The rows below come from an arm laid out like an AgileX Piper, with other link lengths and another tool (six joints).
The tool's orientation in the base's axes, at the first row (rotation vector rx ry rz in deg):
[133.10 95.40 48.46]
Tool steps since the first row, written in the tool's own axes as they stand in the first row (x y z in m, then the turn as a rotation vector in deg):
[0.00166 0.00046 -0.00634 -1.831 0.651 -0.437]
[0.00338 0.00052 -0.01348 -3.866 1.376 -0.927]
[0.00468 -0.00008 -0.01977 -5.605 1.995 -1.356]
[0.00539 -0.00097 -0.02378 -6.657 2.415 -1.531]
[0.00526 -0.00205 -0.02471 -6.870 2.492 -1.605]
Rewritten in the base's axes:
[-0.00261 0.00014 0.00603 -0.100 -1.989 0.007]
[-0.00596 0.00032 0.01256 -0.213 -4.202 0.019]
[-0.00949 0.00053 0.01795 -0.315 -6.094 0.038]
[-0.01219 0.00074 0.02113 -0.294 -7.239 -0.001]
[-0.01359 0.00085 0.02138 -0.317 -7.475 0.020]

